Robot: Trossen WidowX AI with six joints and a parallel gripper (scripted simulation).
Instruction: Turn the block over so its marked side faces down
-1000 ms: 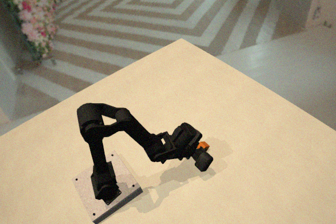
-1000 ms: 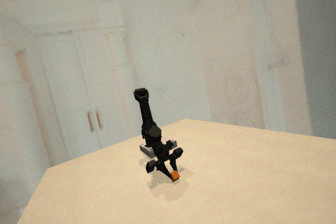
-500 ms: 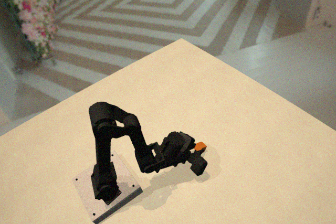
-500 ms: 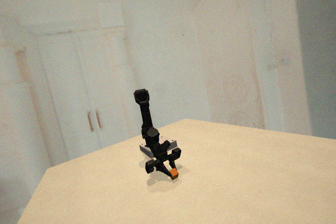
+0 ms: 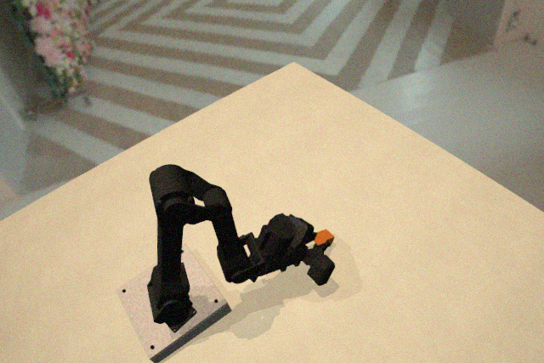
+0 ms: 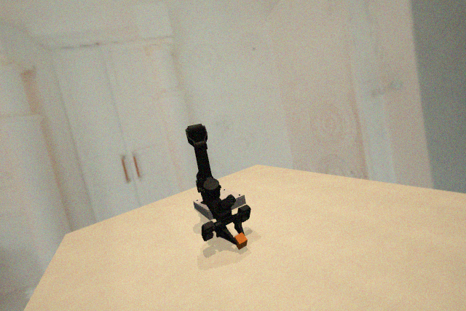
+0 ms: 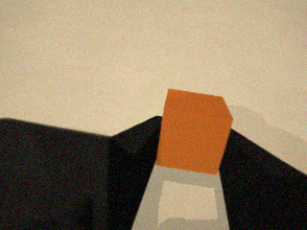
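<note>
My gripper tip is 10 mm above the block.
</note>
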